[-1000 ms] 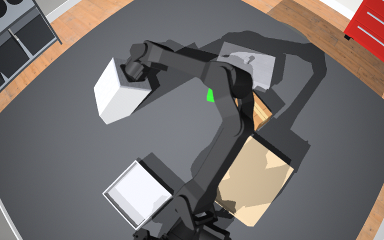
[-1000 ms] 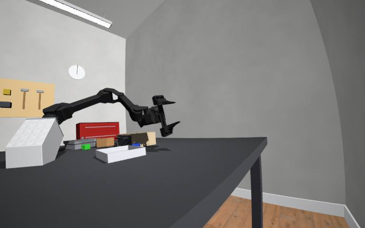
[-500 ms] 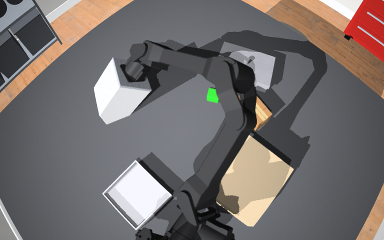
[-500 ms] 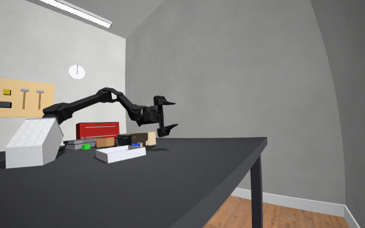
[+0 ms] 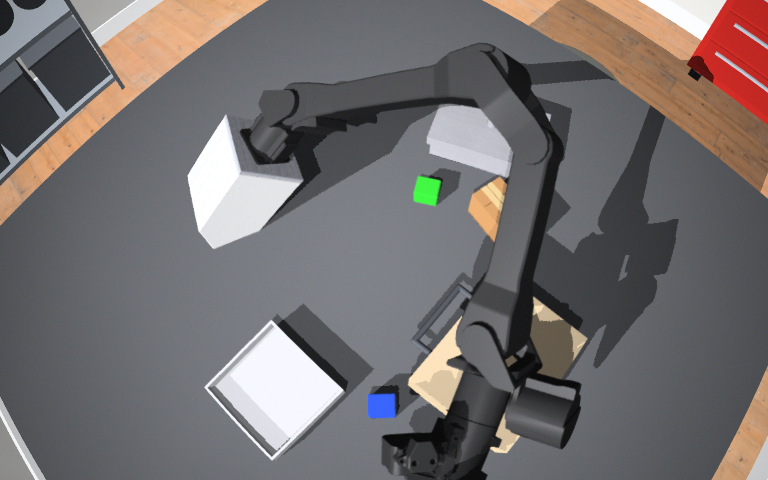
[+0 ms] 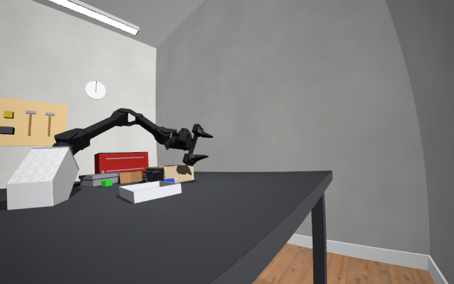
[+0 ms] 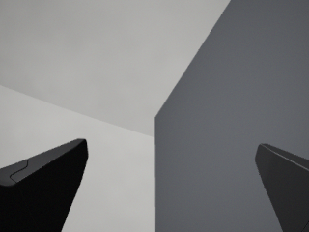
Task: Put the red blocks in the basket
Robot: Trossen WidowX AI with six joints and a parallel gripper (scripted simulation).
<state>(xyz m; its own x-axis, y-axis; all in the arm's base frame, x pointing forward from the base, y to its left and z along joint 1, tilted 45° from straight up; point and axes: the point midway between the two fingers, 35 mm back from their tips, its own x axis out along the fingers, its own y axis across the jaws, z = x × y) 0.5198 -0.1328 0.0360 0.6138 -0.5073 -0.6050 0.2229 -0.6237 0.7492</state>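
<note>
My gripper is now 43 cm past the knobbed lid, 42 cm to the right of it and 11 cm above it. From my hand the other things lie so: white basket (25 cm behind, 15 cm below, 9 cm to the right); blue block (15 cm behind, 14 cm below, 3 cm to the left); tan drawer unit (19 cm to the left, 12 cm below, 10 cm behind).
</note>
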